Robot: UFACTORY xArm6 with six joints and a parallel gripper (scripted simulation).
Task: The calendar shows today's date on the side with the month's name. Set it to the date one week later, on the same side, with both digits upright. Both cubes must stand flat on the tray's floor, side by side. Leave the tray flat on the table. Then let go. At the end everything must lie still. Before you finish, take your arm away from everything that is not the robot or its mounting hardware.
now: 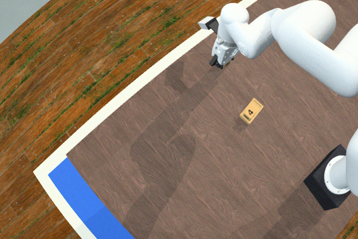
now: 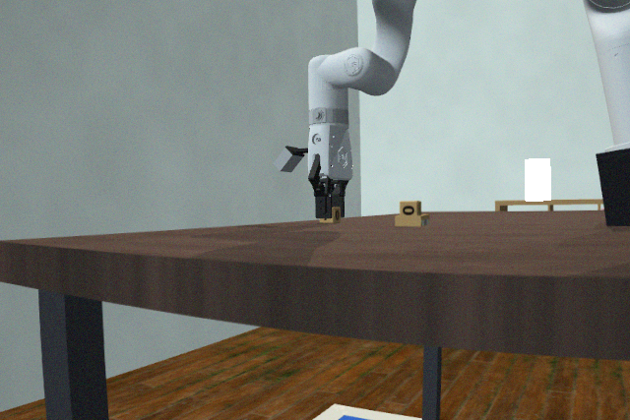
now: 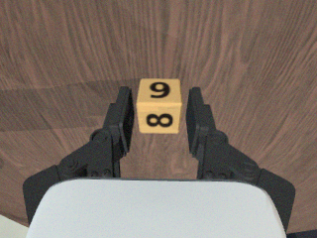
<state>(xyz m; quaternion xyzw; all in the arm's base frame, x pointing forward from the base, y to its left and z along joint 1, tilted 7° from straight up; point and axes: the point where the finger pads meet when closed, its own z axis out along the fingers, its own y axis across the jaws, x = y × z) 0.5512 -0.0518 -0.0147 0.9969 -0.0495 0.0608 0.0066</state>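
Right now the wooden cube is 1 cm below my hand. From my hand the other things lie so: tray: 17 cm behind, 7 cm to the left, 2 cm below.
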